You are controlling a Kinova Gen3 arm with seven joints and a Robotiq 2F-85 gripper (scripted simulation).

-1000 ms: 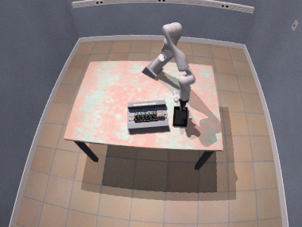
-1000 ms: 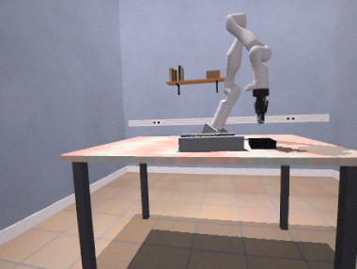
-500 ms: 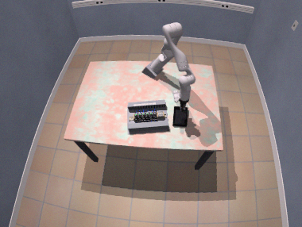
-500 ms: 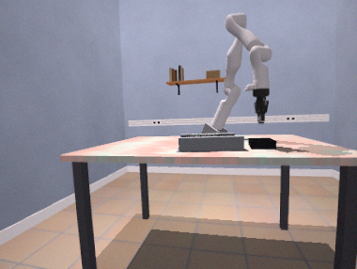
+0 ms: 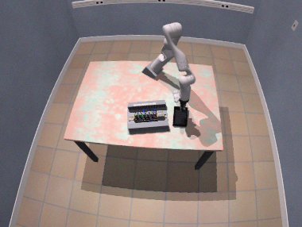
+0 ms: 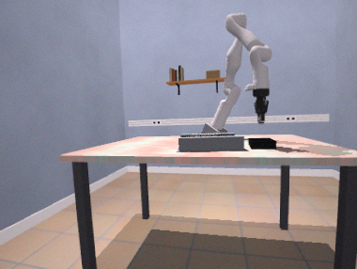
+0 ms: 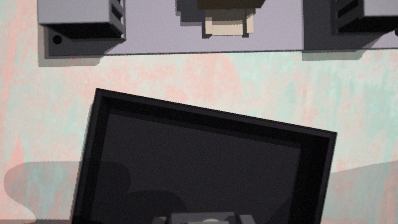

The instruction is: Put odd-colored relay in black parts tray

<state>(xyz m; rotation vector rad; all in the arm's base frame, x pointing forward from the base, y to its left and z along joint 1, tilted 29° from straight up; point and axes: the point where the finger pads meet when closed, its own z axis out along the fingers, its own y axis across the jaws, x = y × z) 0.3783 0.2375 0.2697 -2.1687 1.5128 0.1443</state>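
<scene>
Now: hand 120 mm above the black parts tray. The rest, counted from my hand: grey relay panel: 250 mm to the right, 110 mm below, 80 mm ahead.
</scene>
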